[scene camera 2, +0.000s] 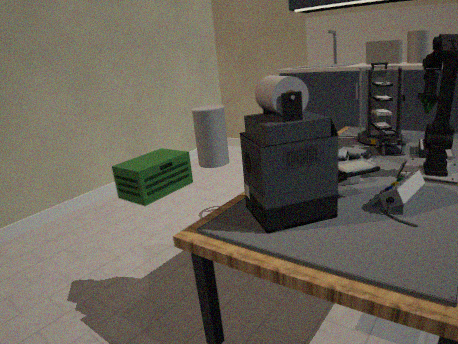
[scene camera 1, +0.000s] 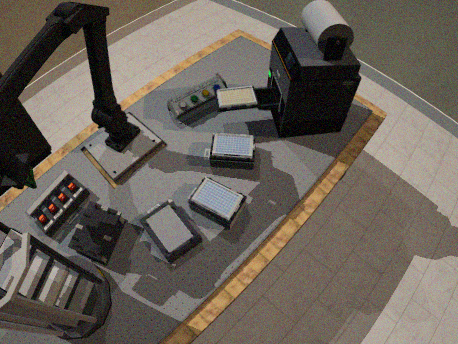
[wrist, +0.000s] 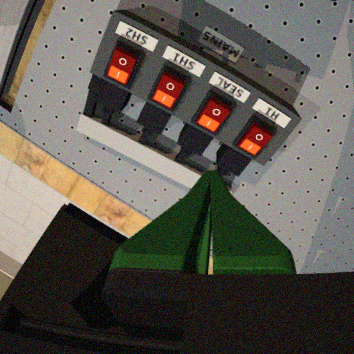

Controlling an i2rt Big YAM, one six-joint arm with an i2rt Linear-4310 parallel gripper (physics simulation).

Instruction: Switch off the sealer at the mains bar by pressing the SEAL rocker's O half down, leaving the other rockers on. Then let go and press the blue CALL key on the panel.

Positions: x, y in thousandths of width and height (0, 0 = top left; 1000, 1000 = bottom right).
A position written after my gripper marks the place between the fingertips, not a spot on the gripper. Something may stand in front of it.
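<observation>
Nothing is held in my gripper (wrist: 597, 507), and it is shut. I see a plate rack (scene camera 1: 112, 847) (scene camera 2: 861, 217), which shows in both of those views, and a white roll (scene camera 2: 586, 266). There is a grey button box (scene camera 1: 396, 312) too, as well as a green light (scene camera 1: 643, 310).
</observation>
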